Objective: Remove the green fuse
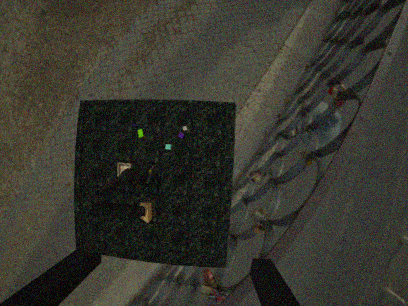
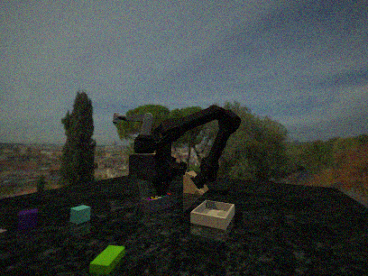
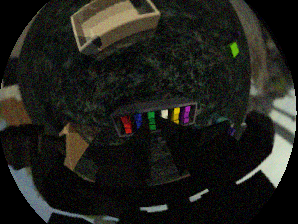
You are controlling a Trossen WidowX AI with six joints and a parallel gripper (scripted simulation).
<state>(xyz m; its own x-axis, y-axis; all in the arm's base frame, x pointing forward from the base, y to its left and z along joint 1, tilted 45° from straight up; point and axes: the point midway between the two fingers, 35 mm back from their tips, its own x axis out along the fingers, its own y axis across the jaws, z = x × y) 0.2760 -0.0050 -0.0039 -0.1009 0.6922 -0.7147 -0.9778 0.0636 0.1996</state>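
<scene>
The green fuse is 1 cm below my gripper tip. Round my gripper tip: tray: 1 cm behind, 20 cm to the left, 3 cm below.
</scene>
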